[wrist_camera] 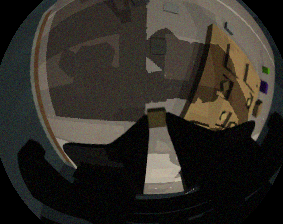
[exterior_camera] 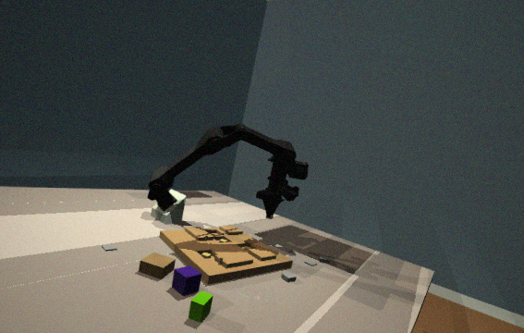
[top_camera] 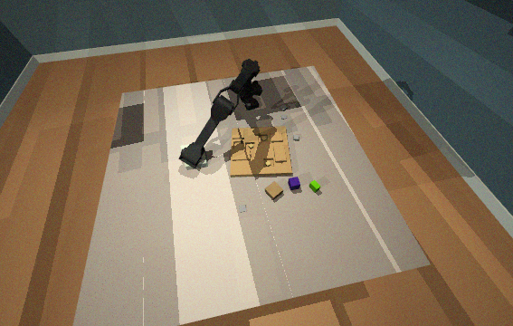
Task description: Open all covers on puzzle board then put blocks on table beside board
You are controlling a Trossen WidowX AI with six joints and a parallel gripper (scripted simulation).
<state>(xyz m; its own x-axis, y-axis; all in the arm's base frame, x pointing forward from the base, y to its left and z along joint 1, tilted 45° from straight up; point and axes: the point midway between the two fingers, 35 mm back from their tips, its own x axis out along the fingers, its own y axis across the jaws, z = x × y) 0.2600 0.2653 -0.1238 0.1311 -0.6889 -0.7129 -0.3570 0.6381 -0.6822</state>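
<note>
The tan puzzle board is 50 mm ahead of my gripper tip, 210 mm to the right of it and 70 mm below it. The rest, counted from my gripper tip: purple block 200 mm ahead, 440 mm to the right, 70 mm below; then brown block 100 mm ahead, 460 mm to the right, 80 mm below; then green block 290 mm ahead, 460 mm to the right, 70 mm below.
</note>
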